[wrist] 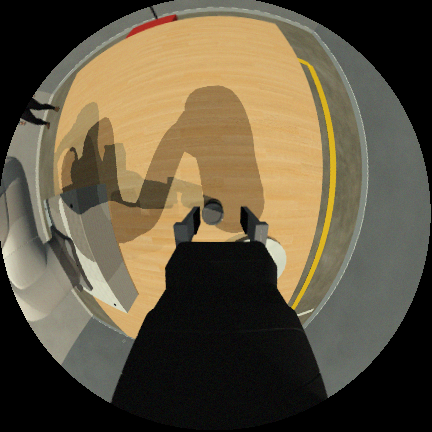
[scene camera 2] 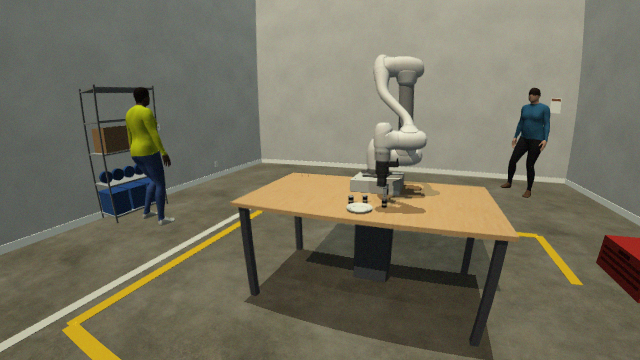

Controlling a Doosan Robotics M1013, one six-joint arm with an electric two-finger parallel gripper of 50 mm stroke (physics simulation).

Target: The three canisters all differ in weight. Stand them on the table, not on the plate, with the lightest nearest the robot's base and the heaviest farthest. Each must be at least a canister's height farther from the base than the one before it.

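Frame: origin at the arm's base, x left, y back, z up, level; millimetres.
Where they show: gripper, between the fingertips: [wrist: 219, 214] [scene camera 2: 385, 196]; arm's base, origin of its link: [wrist: 68, 257].
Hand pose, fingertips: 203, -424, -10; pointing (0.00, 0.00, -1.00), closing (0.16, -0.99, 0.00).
Things, the pixels of their top centre, and the offset from my fingertips, as dx, dy, dz. Level surfaces: height alone.
- small dark canister, centre of its top: [wrist: 212, 214] [scene camera 2: 384, 198] -8, +9, -21
- table, height of its surface: dz -72
- second canister, centre of its top: [scene camera 2: 351, 195] -208, -26, -21
- third canister, centre of its top: [scene camera 2: 365, 195] -136, +22, -21
- white plate, centre of its top: [wrist: 253, 269] [scene camera 2: 359, 206] -123, -93, -56
A small dark canister [scene camera 2: 384, 204] [wrist: 213, 213] stands upright on the table [scene camera 2: 450, 210] [wrist: 220, 55], right of the plate in the scene view. My gripper [scene camera 2: 385, 194] [wrist: 219, 214] is open and empty, pointing down above this canister. In the wrist view the canister's grey top shows between the two fingers, nearer the left one. A second canister [scene camera 2: 351, 199] and a third canister [scene camera 2: 365, 198] stand behind the white plate [scene camera 2: 359, 208] [wrist: 278, 257], side by side. These two do not show in the wrist view, where my gripper body hides part of the table and plate.
The robot's pale base block [scene camera 2: 364, 184] [wrist: 117, 275] stands at the table's far side in the scene view. Arm shadows fall on the table. Two people [scene camera 2: 145, 132] [scene camera 2: 535, 122], a shelf rack [scene camera 2: 111, 90] and a red cabinet [scene camera 2: 620, 260] stand away from the table.
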